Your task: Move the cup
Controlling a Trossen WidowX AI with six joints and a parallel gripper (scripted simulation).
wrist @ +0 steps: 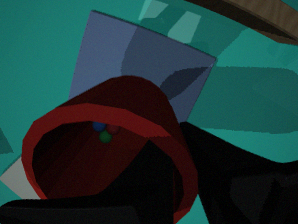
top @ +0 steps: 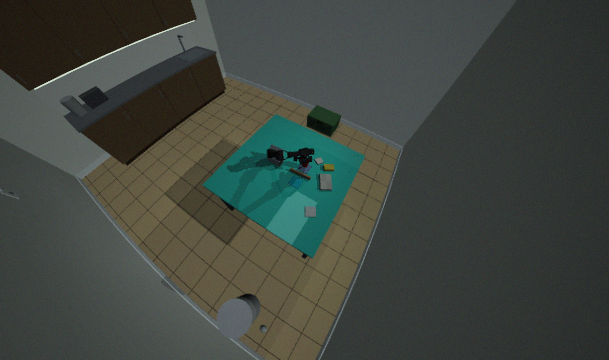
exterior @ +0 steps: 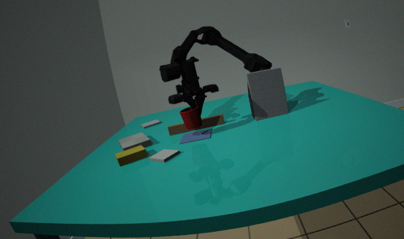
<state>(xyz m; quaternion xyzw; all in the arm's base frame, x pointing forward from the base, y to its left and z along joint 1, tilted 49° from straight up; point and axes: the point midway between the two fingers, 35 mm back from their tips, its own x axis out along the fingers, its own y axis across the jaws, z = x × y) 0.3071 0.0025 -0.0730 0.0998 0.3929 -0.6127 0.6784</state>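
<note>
Right now my gripper tip is 4 cm short of the green marble, 3 cm to the right of it and 2 cm above it. The rest, counted from my gripper tip: purple-blue pad: 8 cm below, 3 cm ahead, 1 cm to the left; wooden bar: 9 cm to the right, 6 cm below, 2 cm ahead; red cup: 3 cm ahead, 1 cm to the left.
</note>
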